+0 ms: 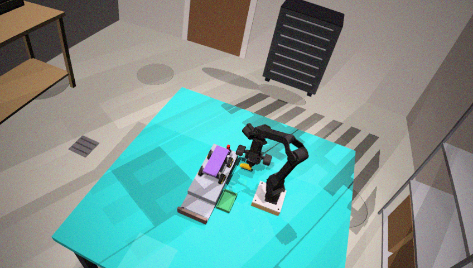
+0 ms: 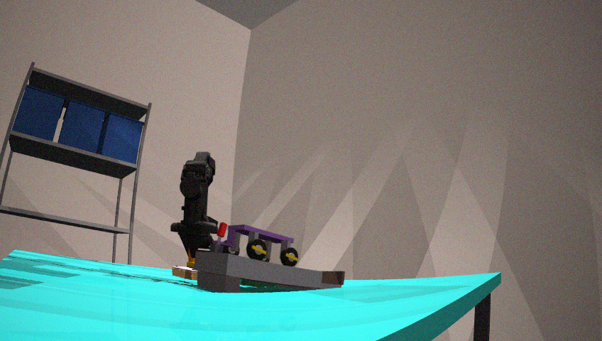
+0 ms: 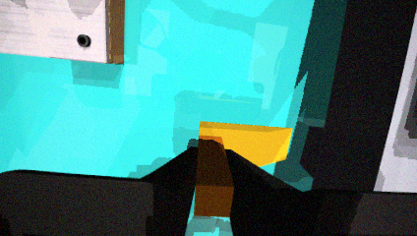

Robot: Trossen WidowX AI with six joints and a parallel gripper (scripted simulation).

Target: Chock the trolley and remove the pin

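The green tray is 22 cm to the left of my gripper tip, 8 cm below it and 6 cm ahead of it. From my gripper tip the other things lie so: yellow chock: 2 cm ahead, 1 cm below; then red-headed stop pin: 14 cm ahead, 6 cm above, 1 cm to the right; then purple trolley: 17 cm ahead, 11 cm to the left, 4 cm above.
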